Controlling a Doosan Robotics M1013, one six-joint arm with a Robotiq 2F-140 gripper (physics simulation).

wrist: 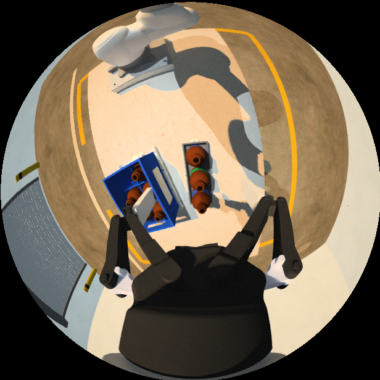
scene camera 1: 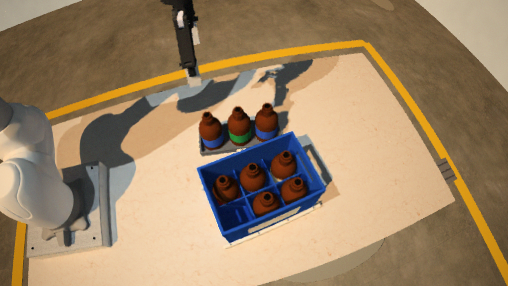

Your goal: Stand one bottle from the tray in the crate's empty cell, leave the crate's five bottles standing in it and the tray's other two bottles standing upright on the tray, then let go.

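Frame: origin at the arm's base, x ahead, y left, z up, level; metres.
Seen in the pictures: arm's base, link origin: (scene camera 1: 64,209).
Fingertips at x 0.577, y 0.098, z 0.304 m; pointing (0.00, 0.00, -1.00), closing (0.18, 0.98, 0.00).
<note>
Pixels of each thing's top centre, then the offset from my fingertips to it. "*": a spot on its surface instead. Level surfaces: height alone.
- grey tray, surface spot: (scene camera 1: 214,151) * 0.343 m down, 0.015 m back, 0.048 m right
- green-banded bottle, top centre: (scene camera 1: 237,109) 0.208 m down, 0.086 m ahead, 0.014 m right
- blue crate, surface spot: (scene camera 1: 280,145) * 0.236 m down, 0.163 m ahead, 0.155 m right
- table, surface height: 0.368 m down
Three brown bottles stand upright on the grey tray (scene camera 1: 214,151) (wrist: 187,170): a blue-banded bottle (scene camera 1: 211,132) (wrist: 196,156), a green-banded bottle (scene camera 1: 239,127) (wrist: 199,179) and another blue-banded bottle (scene camera 1: 266,124) (wrist: 201,200). The blue crate (scene camera 1: 280,145) (wrist: 172,205) holds five brown bottles. Its empty cell (scene camera 1: 235,217) is the front left one in the scene view. My gripper (scene camera 1: 194,79) (wrist: 196,189) is open and empty, high up beyond the tray in the scene view, where its fingers show edge-on. In the wrist view a finger pad hides part of the crate.
The robot's base plate (scene camera 1: 105,205) (wrist: 150,77) stands at the left of the table (scene camera 1: 400,150) (wrist: 140,110) in the scene view. The crate stands close to the tray, on its front side. A yellow line (scene camera 1: 405,100) (wrist: 294,150) on the floor runs round the table.
</note>
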